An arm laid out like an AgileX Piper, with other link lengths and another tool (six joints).
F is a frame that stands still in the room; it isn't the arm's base.
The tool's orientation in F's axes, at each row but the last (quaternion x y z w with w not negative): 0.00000, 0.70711, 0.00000, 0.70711; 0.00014, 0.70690, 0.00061, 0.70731; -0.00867, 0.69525, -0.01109, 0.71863; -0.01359, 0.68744, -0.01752, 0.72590; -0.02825, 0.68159, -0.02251, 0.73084; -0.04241, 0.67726, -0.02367, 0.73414
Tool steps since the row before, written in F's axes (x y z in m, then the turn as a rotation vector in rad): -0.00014, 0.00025, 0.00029, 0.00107, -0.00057, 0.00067; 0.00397, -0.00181, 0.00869, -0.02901, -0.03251, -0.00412; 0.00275, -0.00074, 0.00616, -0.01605, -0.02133, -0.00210; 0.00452, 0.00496, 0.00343, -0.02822, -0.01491, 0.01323; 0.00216, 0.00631, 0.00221, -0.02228, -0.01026, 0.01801; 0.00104, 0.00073, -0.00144, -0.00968, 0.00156, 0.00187
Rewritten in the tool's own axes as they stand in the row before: -0.00029, 0.00025, -0.00014, -0.00067, -0.00057, 0.00107; -0.00869, -0.00180, 0.00397, 0.00407, -0.03250, -0.02903; -0.00604, -0.00090, 0.00295, 0.00217, -0.02133, -0.01605; -0.00340, 0.00484, 0.00468, -0.01407, -0.01567, -0.02739; -0.00250, 0.00612, 0.00237, -0.01874, -0.01140, -0.02109; 0.00145, 0.00084, 0.00094, -0.00279, 0.00160, -0.00945
